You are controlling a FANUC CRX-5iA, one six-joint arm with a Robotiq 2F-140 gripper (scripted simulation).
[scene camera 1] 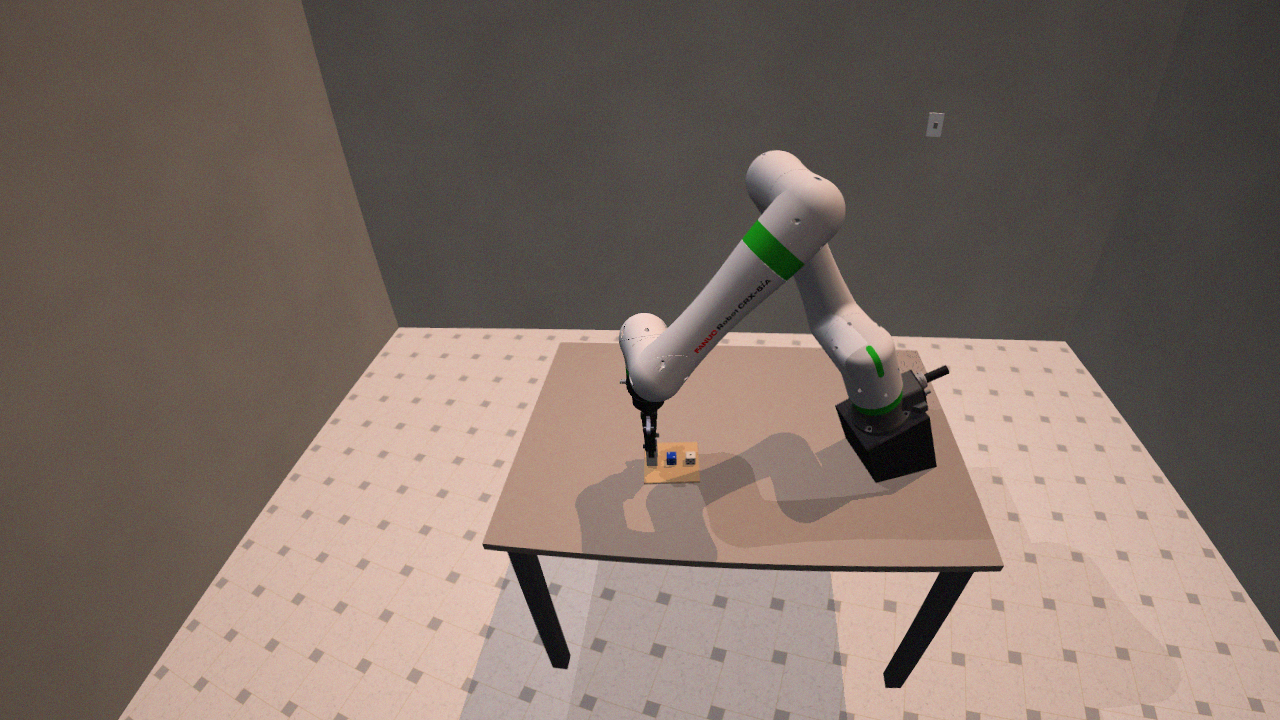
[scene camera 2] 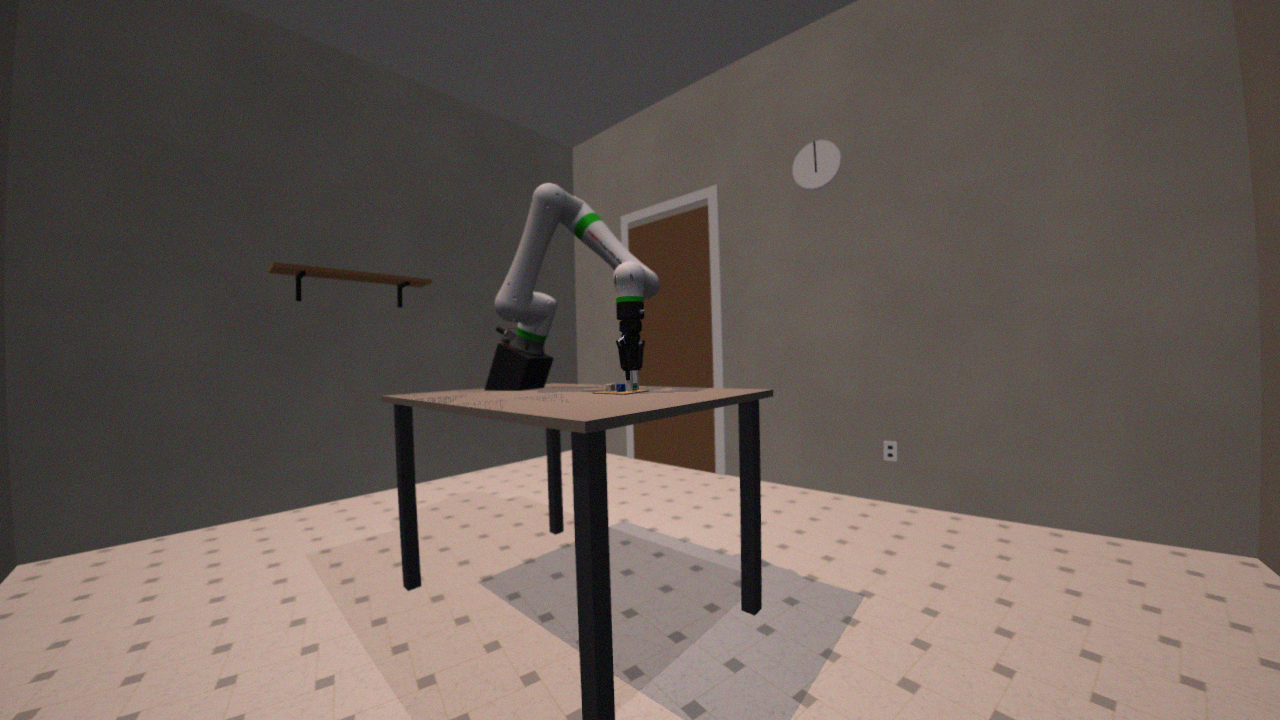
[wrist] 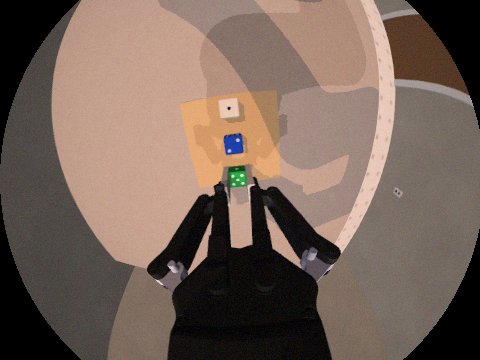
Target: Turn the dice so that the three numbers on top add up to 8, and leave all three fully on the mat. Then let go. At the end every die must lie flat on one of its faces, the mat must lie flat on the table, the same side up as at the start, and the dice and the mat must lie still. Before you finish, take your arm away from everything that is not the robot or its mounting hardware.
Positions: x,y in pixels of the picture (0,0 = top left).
Labels:
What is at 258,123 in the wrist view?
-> A mat.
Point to a mat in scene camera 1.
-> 680,473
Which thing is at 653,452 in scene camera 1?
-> The gripper.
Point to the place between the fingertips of the gripper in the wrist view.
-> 237,173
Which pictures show the gripper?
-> Scene camera 1, scene camera 2 and the wrist view: all of them.

